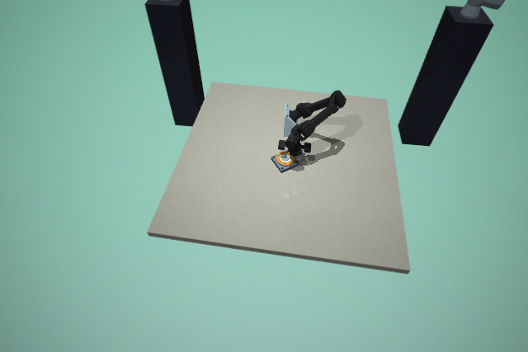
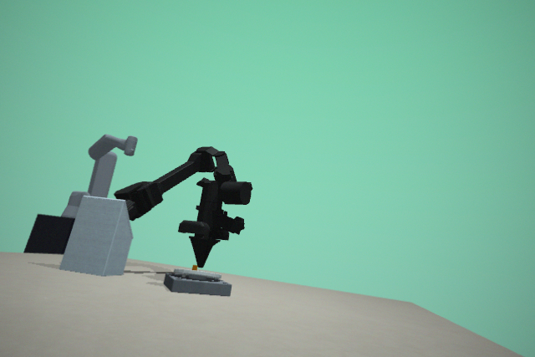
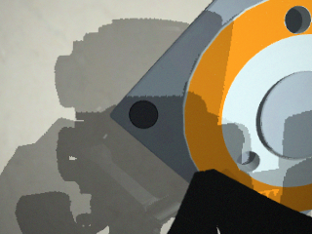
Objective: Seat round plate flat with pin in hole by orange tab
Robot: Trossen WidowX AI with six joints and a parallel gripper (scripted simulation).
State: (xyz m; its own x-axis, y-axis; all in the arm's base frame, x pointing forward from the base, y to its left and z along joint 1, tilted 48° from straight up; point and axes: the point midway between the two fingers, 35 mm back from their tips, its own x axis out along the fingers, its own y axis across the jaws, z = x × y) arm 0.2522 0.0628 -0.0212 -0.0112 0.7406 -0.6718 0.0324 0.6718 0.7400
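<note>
My gripper tip is now 50 mm to the left of the square base, 20 mm short of it and 20 mm above it.
</note>
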